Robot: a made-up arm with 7 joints.
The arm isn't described. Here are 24 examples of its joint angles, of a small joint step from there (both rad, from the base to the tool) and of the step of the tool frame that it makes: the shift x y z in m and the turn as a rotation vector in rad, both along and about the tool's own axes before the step.
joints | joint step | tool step
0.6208 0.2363 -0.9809 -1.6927 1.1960 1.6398 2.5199 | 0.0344 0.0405 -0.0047 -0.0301 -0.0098 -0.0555 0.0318 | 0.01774 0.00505 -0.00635 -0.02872 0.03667 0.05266
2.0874 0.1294 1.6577 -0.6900 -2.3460 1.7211 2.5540 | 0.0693 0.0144 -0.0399 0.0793 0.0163 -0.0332 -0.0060 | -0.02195 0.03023 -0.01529 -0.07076 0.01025 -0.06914
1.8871 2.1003 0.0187 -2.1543 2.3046 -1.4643 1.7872 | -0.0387 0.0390 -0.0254 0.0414 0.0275 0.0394 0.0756 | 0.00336 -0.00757 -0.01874 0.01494 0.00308 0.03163
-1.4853 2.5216 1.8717 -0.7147 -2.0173 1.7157 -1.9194 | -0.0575 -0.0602 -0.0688 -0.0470 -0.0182 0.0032 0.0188 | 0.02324 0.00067 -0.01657 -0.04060 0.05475 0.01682
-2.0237 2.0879 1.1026 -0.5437 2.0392 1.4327 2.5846 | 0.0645 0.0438 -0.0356 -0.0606 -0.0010 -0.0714 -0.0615 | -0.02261 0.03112 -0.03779 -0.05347 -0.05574 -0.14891
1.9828 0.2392 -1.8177 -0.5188 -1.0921 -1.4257 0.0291 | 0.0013 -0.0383 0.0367 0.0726 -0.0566 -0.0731 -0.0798 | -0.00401 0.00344 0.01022 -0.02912 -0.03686 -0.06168
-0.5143 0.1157 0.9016 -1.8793 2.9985 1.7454 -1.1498 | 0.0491 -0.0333 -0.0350 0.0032 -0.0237 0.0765 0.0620 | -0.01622 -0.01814 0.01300 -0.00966 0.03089 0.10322
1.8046 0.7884 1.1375 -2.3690 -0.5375 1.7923 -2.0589 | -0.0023 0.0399 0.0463 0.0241 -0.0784 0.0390 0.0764 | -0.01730 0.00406 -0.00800 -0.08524 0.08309 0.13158
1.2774 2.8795 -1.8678 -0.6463 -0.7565 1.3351 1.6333 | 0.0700 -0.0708 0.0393 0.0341 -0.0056 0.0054 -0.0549 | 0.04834 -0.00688 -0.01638 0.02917 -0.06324 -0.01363
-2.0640 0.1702 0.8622 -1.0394 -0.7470 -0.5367 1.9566 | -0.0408 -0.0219 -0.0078 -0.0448 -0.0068 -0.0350 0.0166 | -0.01630 -0.02456 -0.02159 -0.09995 0.01712 0.03159
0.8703 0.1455 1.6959 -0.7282 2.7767 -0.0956 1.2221 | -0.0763 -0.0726 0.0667 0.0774 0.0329 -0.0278 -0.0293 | 0.07463 -0.04148 0.02210 -0.13255 -0.13840 0.07205
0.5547 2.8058 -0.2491 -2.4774 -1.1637 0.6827 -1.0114 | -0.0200 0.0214 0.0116 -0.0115 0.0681 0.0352 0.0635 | -0.00823 -0.00461 -0.00045 -0.05038 -0.00303 0.08825
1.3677 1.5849 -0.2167 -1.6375 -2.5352 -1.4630 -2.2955 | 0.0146 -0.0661 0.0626 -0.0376 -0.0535 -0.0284 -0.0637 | -0.00429 -0.01080 0.01249 -0.03230 -0.02218 -0.04195
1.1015 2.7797 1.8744 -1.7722 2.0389 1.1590 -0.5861 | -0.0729 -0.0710 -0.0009 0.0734 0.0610 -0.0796 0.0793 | -0.01048 0.01492 0.06226 0.13770 -0.11663 0.15442
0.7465 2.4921 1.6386 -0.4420 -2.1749 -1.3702 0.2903 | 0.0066 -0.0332 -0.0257 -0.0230 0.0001 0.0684 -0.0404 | 0.00395 -0.00961 -0.01151 -0.01224 0.05528 -0.04686
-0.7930 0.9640 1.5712 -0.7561 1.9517 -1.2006 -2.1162 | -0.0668 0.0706 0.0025 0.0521 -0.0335 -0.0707 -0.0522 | 0.02565 -0.01154 0.02271 0.03021 0.05247 -0.02848
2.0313 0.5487 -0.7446 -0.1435 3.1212 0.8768 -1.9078 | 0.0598 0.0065 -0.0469 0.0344 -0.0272 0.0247 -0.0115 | -0.03280 0.01361 0.03816 0.02078 0.10499 -0.02695
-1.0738 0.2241 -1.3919 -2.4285 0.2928 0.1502 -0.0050 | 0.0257 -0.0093 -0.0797 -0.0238 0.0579 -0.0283 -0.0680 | 0.00340 -0.02668 -0.00163 -0.05269 -0.04912 0.05918
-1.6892 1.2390 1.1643 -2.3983 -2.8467 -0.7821 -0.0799 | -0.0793 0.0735 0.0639 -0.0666 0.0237 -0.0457 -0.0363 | -0.04881 -0.02809 0.01980 -0.08829 0.12055 -0.04591
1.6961 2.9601 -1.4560 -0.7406 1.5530 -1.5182 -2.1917 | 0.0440 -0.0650 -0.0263 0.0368 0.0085 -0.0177 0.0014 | 0.03169 0.00665 -0.00696 0.03579 -0.03625 0.03101
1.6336 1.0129 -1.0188 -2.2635 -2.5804 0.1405 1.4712 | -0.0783 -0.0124 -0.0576 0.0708 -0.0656 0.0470 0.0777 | -0.01005 -0.01587 -0.00778 0.00529 -0.03241 -0.01545
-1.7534 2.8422 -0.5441 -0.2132 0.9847 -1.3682 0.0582 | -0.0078 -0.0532 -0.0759 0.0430 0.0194 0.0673 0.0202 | -0.00609 -0.01982 0.03070 -0.03525 0.13093 0.02722
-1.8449 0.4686 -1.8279 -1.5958 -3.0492 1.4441 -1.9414 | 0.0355 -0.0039 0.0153 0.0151 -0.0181 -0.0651 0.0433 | -0.00807 0.00112 0.00064 0.06839 0.00722 0.03391
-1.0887 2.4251 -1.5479 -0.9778 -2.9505 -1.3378 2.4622 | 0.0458 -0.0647 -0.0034 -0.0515 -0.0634 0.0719 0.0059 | 0.03317 0.00676 0.04924 0.18295 -0.08746 -0.06506
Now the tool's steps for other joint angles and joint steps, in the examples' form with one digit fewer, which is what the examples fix.
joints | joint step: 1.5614 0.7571 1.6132 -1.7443 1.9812 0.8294 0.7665 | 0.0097 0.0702 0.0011 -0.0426 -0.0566 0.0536 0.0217
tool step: -0.0209 -0.0325 -0.0288 0.0546 0.0859 -0.0968
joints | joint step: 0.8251 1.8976 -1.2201 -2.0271 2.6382 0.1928 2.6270 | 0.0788 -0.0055 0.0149 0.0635 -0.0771 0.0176 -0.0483
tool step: 0.0112 -0.0317 0.0039 -0.0765 -0.0414 -0.0788
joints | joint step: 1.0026 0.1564 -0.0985 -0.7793 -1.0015 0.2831 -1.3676 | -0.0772 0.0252 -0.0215 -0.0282 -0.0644 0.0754 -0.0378
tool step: -0.0460 0.0360 -0.0093 -0.0002 0.1192 -0.1178
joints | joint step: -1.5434 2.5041 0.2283 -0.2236 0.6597 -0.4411 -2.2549 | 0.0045 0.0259 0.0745 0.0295 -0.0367 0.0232 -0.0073
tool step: -0.0209 -0.0060 -0.0028 -0.0447 0.0286 -0.0002
